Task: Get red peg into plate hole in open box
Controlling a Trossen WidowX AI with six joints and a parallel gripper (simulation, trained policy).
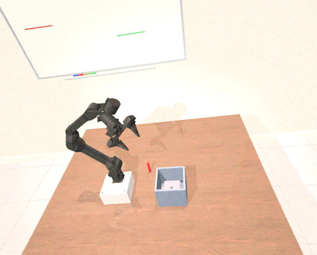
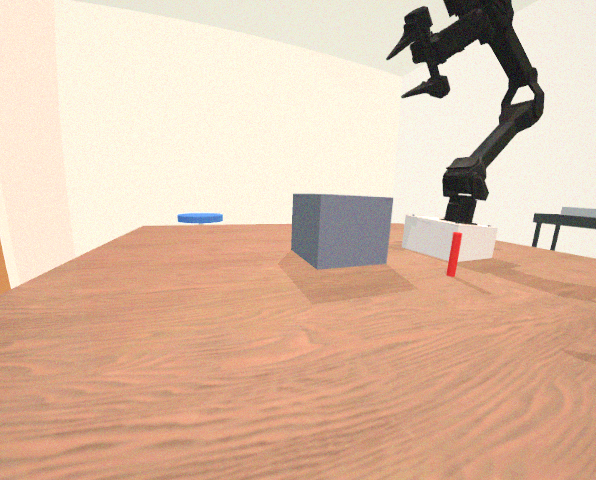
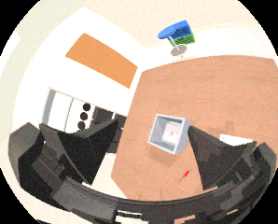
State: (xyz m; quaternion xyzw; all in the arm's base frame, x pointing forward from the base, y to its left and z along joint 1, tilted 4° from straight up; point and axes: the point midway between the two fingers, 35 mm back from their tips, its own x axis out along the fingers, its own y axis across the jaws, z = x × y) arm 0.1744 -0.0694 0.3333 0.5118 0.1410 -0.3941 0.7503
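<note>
My gripper tip is 20 mm past the red peg, 190 mm to the right of it and 370 mm above it.
</note>
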